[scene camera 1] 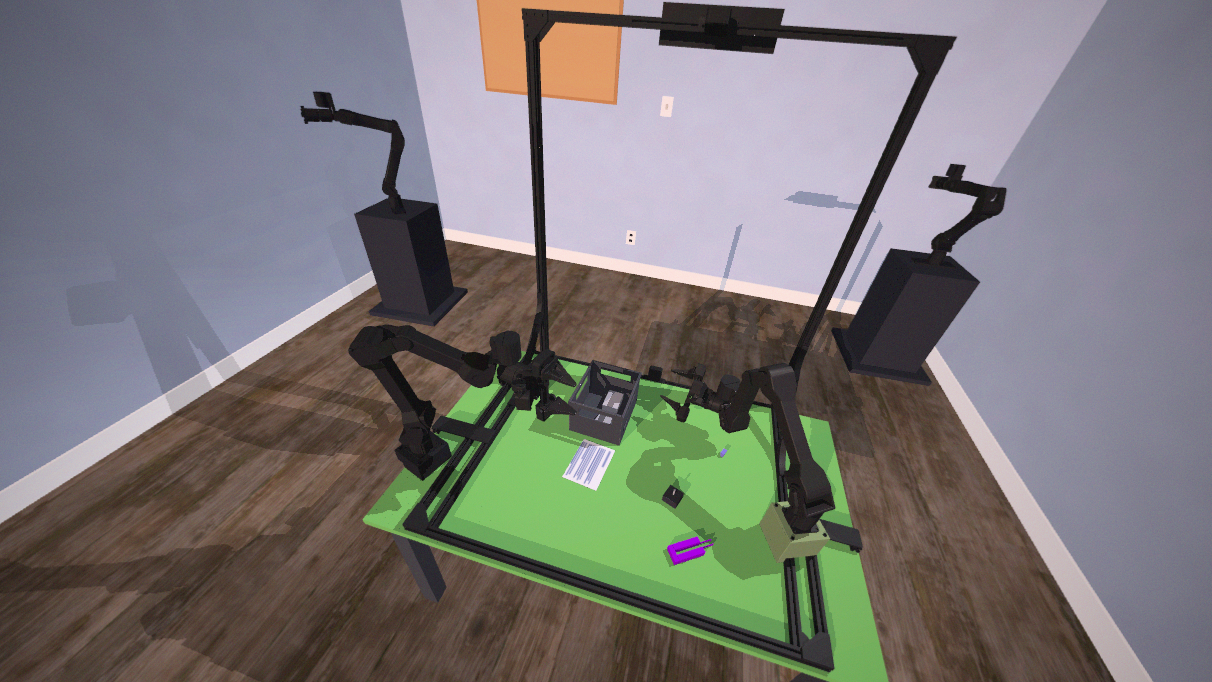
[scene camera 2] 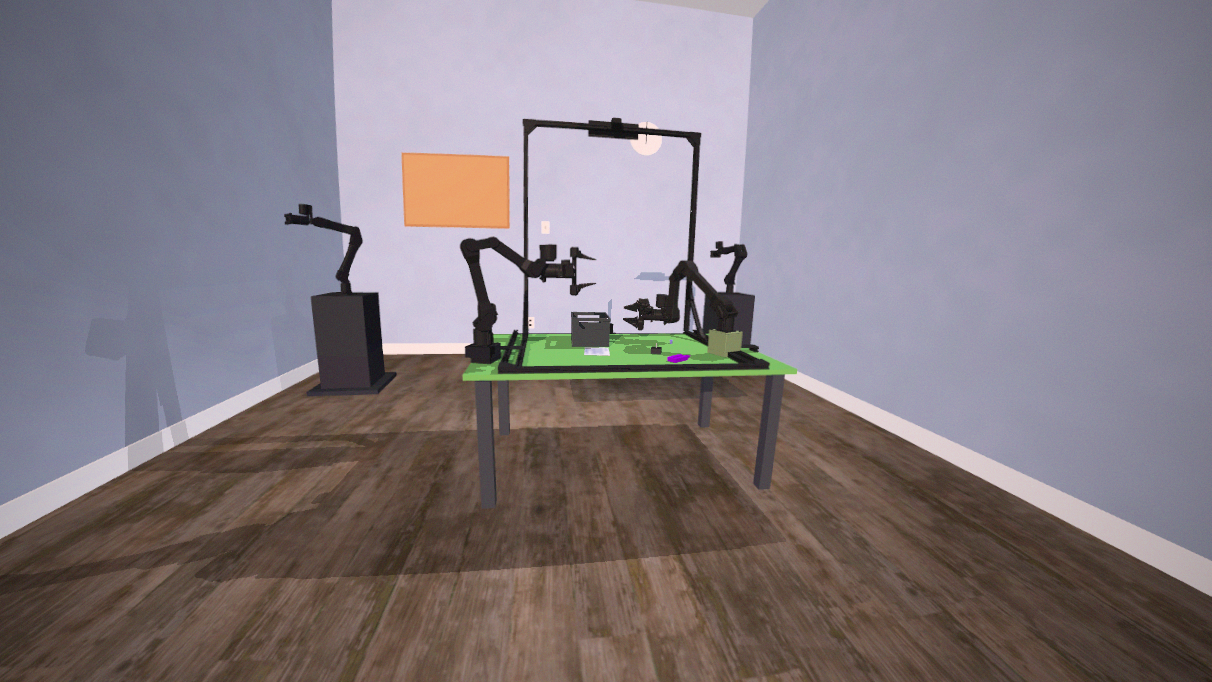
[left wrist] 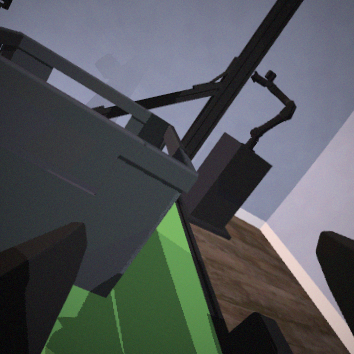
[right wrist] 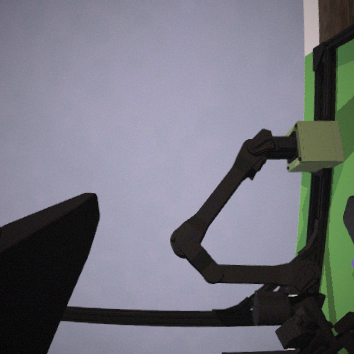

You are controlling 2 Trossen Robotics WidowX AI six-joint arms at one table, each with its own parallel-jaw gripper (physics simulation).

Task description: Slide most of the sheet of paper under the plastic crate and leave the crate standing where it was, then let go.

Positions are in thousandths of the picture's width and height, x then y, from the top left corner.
Scene:
right gripper: scene camera 1 475, 586; scene camera 2 492, 398; right wrist 631, 583; not seen in the left wrist view (out of frame)
dark grey plastic crate: scene camera 1 486, 595; scene camera 2 481, 490; left wrist 205, 462; not seen in the right wrist view (out of frame)

